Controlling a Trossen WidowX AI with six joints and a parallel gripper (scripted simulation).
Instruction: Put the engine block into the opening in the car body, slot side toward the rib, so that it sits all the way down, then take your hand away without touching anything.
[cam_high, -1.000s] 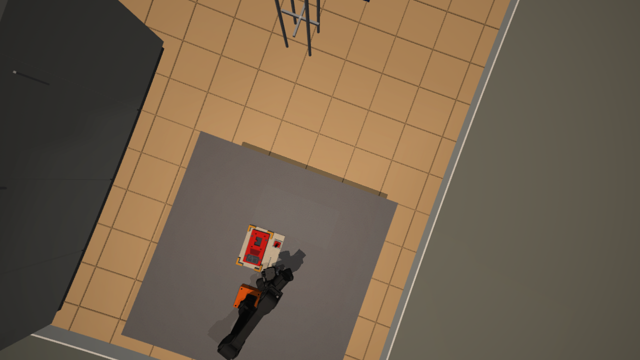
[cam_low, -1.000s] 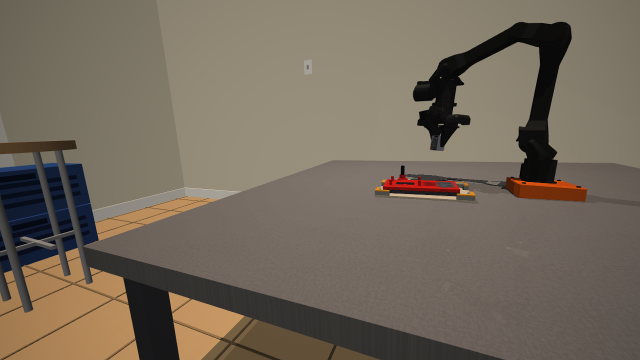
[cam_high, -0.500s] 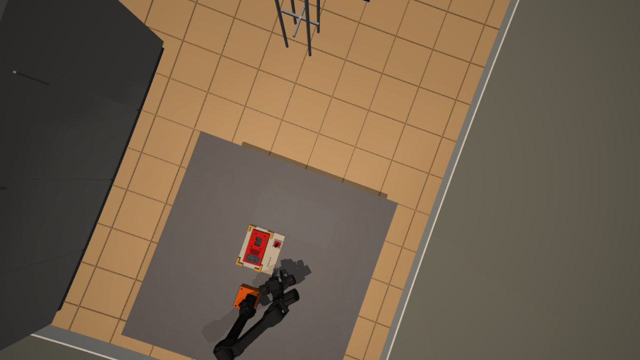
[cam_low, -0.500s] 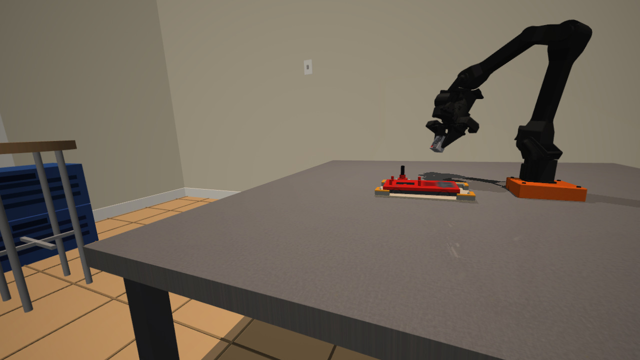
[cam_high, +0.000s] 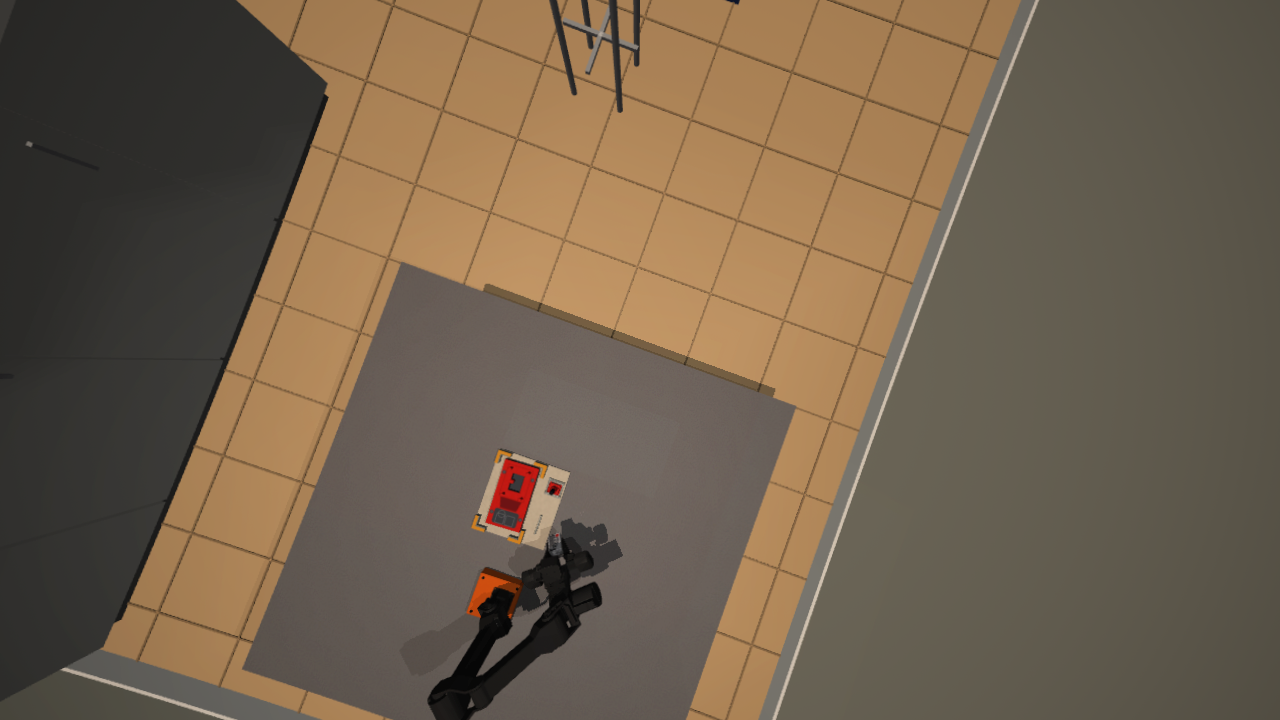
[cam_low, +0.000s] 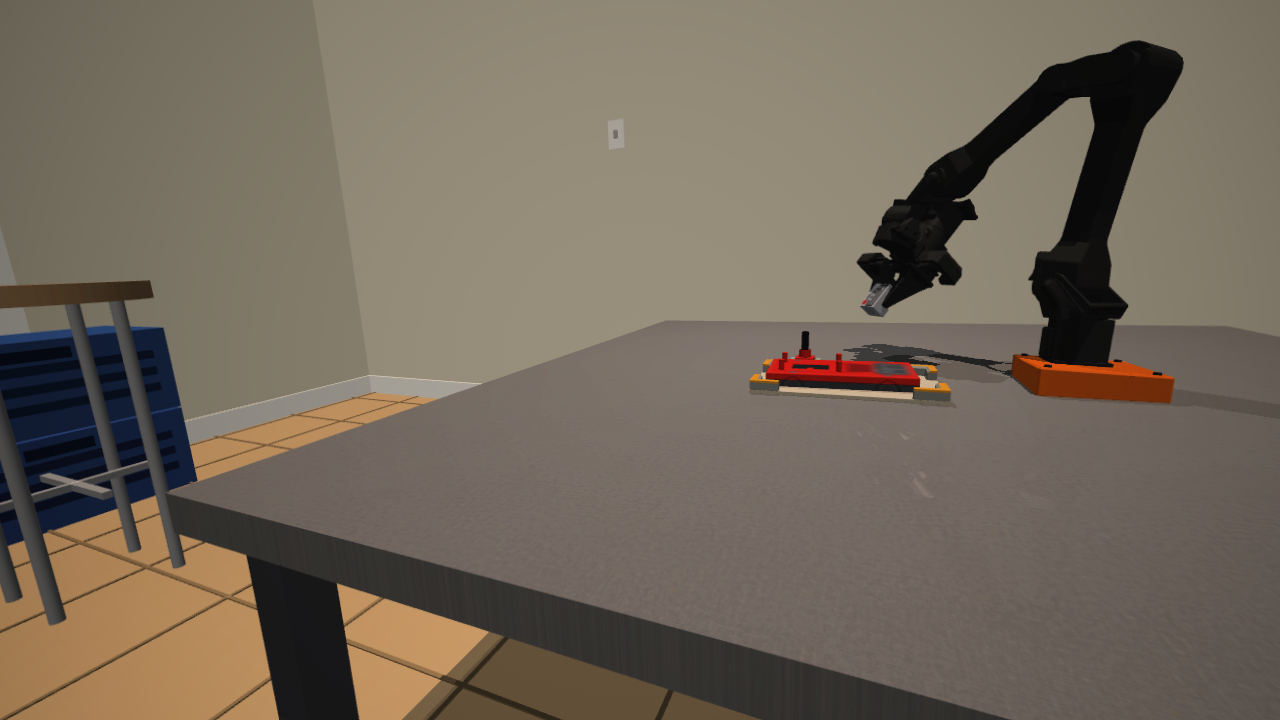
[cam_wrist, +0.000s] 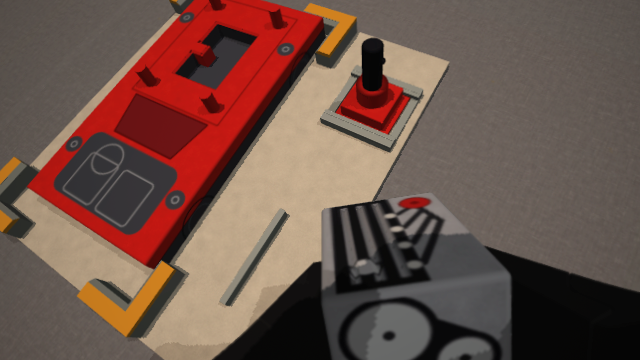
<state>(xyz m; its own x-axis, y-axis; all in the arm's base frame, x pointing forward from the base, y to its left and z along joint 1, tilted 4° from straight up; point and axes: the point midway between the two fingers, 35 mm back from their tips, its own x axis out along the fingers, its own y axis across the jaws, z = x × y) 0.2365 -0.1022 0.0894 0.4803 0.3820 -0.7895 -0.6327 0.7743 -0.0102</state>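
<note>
Right now my gripper tip is 16 cm to the right of the thin grey bar, 9 cm above it and 5 cm short of it. From my gripper tip the other things lie so: grey engine block: 1 cm behind, 1 cm above.
</note>
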